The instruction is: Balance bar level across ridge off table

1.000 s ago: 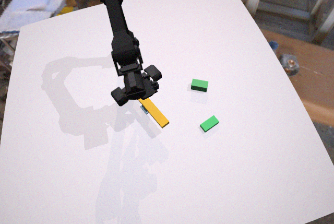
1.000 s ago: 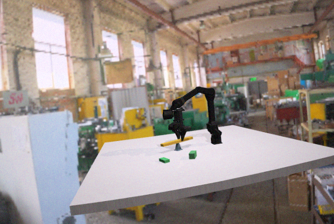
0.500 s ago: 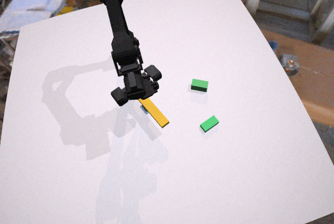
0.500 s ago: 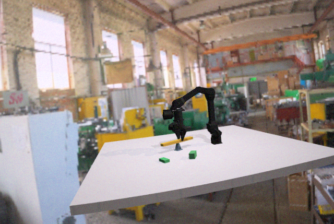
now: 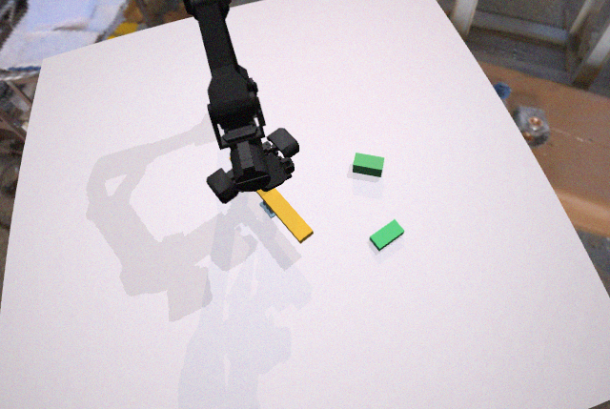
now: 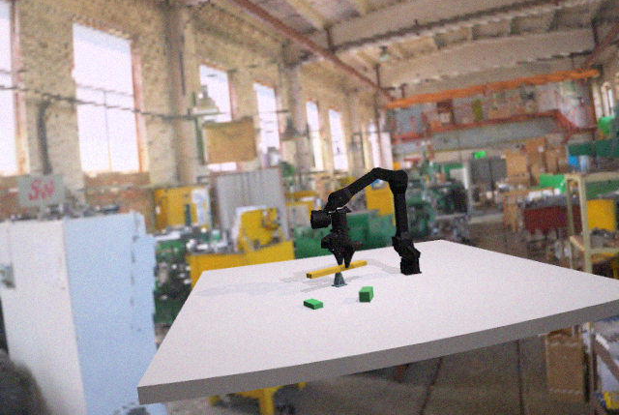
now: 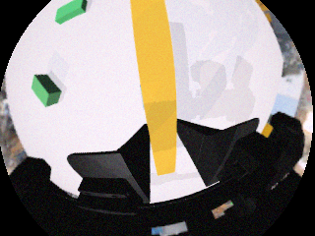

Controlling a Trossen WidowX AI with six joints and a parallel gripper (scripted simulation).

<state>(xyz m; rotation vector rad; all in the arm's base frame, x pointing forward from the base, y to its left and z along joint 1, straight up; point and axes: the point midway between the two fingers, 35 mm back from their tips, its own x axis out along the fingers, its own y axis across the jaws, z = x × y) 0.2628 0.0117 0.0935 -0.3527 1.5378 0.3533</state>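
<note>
My gripper tip is now 30 mm short of the yellow bar and 10 mm to the right of it.
</note>
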